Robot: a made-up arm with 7 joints.
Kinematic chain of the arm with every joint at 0, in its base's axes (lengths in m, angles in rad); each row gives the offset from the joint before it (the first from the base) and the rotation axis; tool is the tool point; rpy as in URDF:
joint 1: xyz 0 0 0 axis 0.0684 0.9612 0.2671
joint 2: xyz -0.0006 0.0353 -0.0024 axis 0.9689 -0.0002 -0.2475
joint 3: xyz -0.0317 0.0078 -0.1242 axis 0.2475 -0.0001 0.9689
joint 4: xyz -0.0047 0 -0.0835 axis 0.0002 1 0
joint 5: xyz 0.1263 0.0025 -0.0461 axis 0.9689 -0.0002 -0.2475
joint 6: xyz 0.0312 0 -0.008 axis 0.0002 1 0
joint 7: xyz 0.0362 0 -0.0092 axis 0.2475 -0.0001 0.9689
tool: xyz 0 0 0 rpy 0 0.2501 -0.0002
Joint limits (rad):
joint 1: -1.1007..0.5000
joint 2: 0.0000..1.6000
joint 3: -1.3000..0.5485
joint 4: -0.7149..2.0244
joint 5: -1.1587..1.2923
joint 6: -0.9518..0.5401
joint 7: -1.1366..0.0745
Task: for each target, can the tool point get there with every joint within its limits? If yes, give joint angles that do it. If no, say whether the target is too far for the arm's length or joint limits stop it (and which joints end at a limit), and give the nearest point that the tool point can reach.
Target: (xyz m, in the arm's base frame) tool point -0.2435 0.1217 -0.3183
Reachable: yes | joints 0.3747 0.2424 -0.8833 1.6417 0.6483 -0.5994 -0.5397
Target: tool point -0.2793 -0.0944 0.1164
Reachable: no: joint limits stop it (at a limit: joint 1, joint 3, joint 4, joint 6) | nearest point -0.0679 -0.0838 -0.1184 | short by 0.316 m
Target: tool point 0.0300 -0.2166 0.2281
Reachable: no: joint limits stop it (at a limit: joint 1, joint 2, joint 4) | nearest point 0.1212 -0.1165 0.0257 | short by 0.243 m
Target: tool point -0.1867 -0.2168 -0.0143
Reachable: no: joint limits stop it (at a limit: joint 1, joint 2, joint 3, joint 5, joint 6) | nearest point -0.0577 -0.1464 -0.1307 | short by 0.187 m
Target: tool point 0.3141 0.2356 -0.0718
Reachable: yes | joints -0.8211 1.0423 -0.2846 0.4824 0.1284 0.2830 -0.7666
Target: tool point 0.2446 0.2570 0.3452
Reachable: no: too far | nearest point 0.1694 0.2470 0.2169 | short by 0.149 m
